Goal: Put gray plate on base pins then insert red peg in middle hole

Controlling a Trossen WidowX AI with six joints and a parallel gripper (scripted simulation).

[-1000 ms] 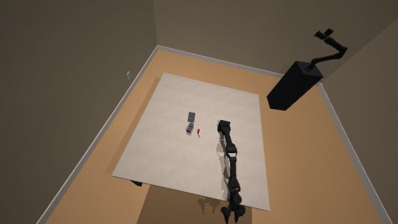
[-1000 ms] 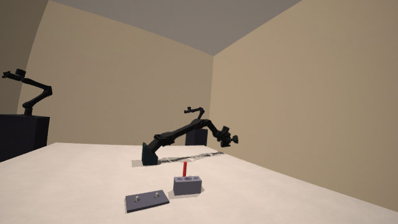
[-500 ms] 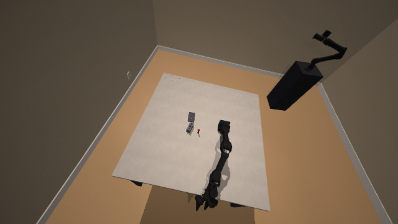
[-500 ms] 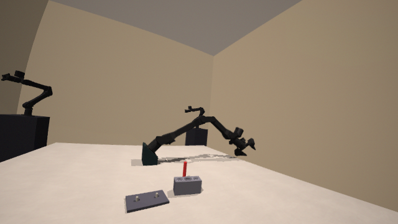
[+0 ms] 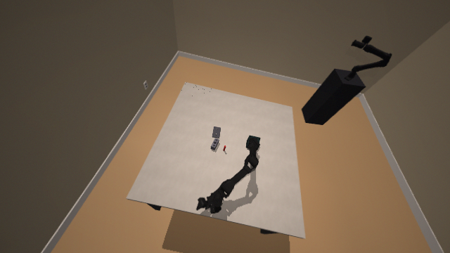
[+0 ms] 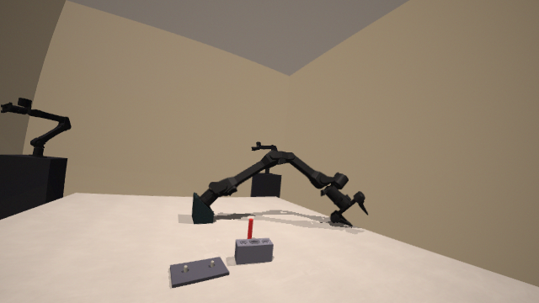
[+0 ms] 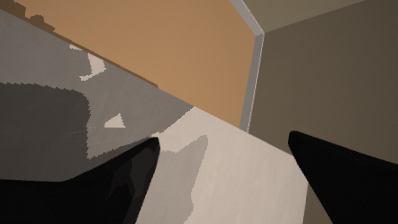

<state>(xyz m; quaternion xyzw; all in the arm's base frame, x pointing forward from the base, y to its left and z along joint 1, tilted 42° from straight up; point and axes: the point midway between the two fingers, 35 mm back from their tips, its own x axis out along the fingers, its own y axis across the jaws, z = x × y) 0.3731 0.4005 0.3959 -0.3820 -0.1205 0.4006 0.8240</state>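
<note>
Now: gripper tip 5 cm past the gray plate and 54 cm to the left of it. Also, from my gripper tip: base (6 cm behind, 68 cm to the right, 3 cm below); red peg (14 cm behind, 50 cm to the right).
</note>
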